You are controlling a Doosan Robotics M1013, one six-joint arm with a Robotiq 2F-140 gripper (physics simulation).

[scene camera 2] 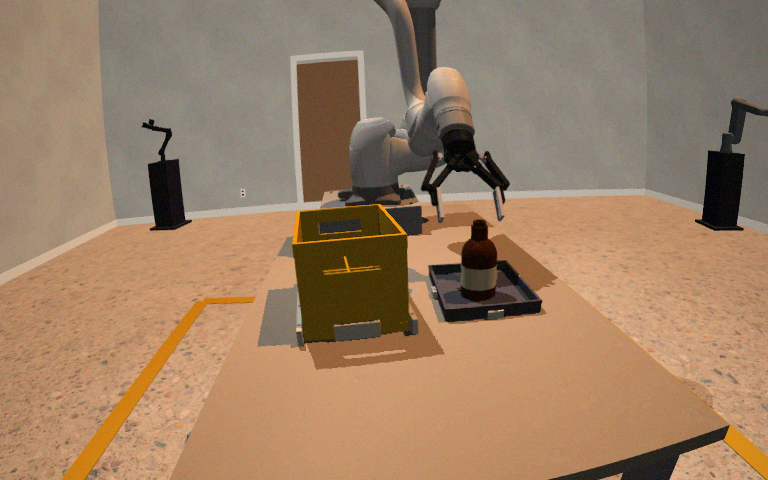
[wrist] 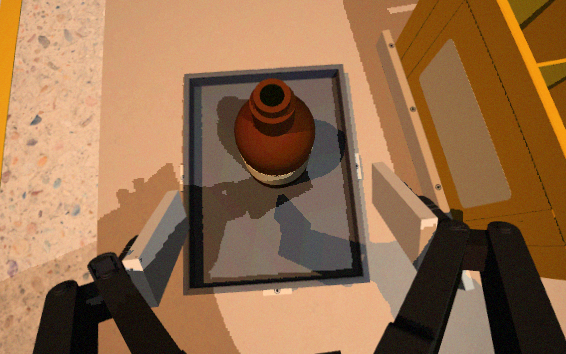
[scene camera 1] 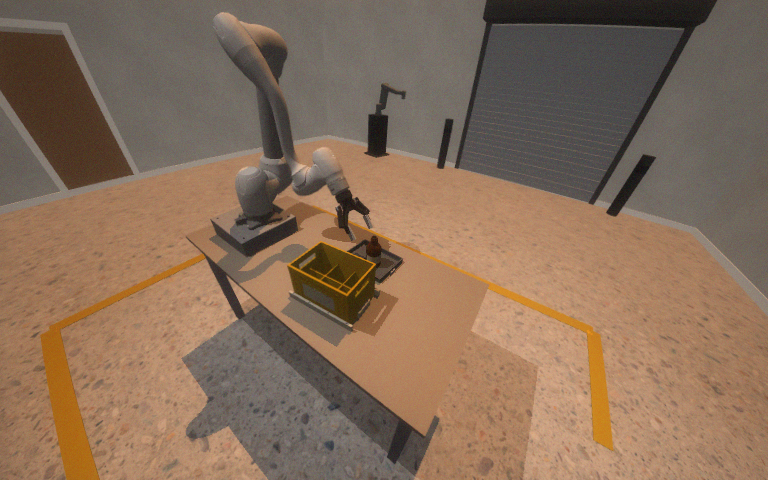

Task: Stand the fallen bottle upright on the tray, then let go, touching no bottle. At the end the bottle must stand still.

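Seen in the pictures: gripper, fingertip midpoint: (scene camera 2: 472, 219) (wrist: 277, 196) (scene camera 1: 363, 233); arm's base at its link origin: (scene camera 2: 376, 198) (scene camera 1: 260, 217).
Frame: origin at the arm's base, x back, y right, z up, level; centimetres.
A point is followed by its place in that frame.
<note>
A brown bottle (scene camera 1: 373, 250) @(z 1.0, x -63.3, y -27.9 cm) (scene camera 2: 479, 257) @(z -0.1, x -64.7, y -30.1 cm) (wrist: 275, 140) @(z 2.5, x -59.1, y -30.0 cm) with a cream label stands upright on the dark tray (scene camera 1: 391, 271) @(z -8.4, x -72.0, y -32.0 cm) (scene camera 2: 523, 308) @(z -8.6, x -70.4, y -38.6 cm) (wrist: 276, 286) @(z -7.2, x -46.9, y -28.9 cm). The tray's rim goes all round it. The bottle's base rests on the tray floor, and no lean shows. My gripper (scene camera 1: 360, 230) @(z 5.0, x -54.3, y -29.2 cm) (scene camera 2: 470, 219) @(z 5.0, x -54.3, y -29.2 cm) (wrist: 277, 196) @(z 5.0, x -54.3, y -29.2 cm) is open and empty. It is above and behind the bottle, on the robot's side, tilted down toward the tray. Its two pale finger pads are wide apart and do not touch the bottle. In the wrist view the bottle's mouth and shoulder show from above.
A yellow crate (scene camera 1: 331, 283) @(z -2.8, x -65.1, y -3.8 cm) (scene camera 2: 351, 288) @(z -0.7, x -79.3, y -8.1 cm) (wrist: 480, 125) @(z 1.6, x -62.5, y -12.9 cm) with inner dividers stands close beside the tray, between low pale rails. The crate's wall is taller than the tray's rim. The robot's base stands at the back of the table (scene camera 1: 419, 339) @(z -9.7, x -102.8, y -15.5 cm) (scene camera 2: 396, 413) @(z -9.8, x -100.8, y -17.7 cm).
</note>
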